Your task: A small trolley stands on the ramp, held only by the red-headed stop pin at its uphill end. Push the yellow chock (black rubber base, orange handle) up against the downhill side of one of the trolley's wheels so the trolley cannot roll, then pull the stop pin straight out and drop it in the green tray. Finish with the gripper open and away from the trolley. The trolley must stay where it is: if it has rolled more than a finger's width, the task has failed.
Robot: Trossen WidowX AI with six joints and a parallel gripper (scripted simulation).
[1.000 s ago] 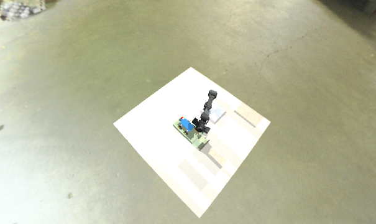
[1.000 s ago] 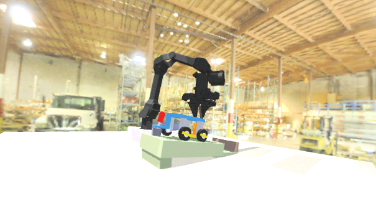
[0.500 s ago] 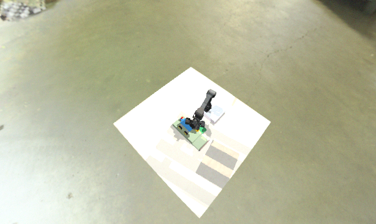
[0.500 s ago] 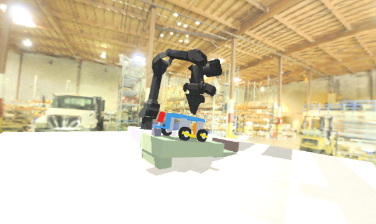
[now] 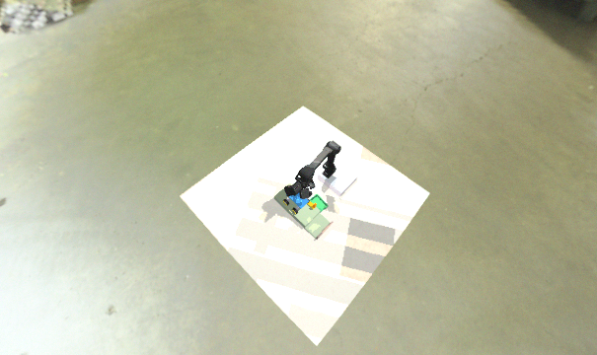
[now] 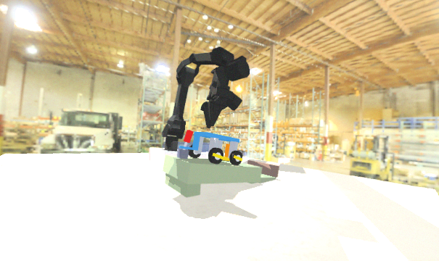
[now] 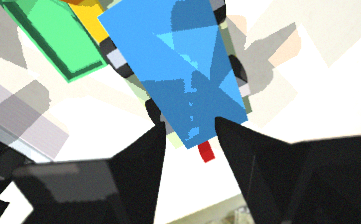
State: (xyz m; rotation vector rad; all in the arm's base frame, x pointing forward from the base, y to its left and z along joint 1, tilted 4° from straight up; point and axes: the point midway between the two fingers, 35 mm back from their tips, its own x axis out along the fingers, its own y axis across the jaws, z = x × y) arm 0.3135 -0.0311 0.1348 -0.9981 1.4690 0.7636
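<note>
My gripper tip is now 10 mm past the red-headed stop pin, 80 mm to the left of it and 50 mm above it. Also, from my gripper tip: blue trolley 20 mm ahead, 10 mm to the left, 70 mm below; pale green ramp 20 mm ahead, 20 mm to the left, 130 mm below; yellow chock 40 mm behind, 100 mm to the left, 100 mm below.
</note>
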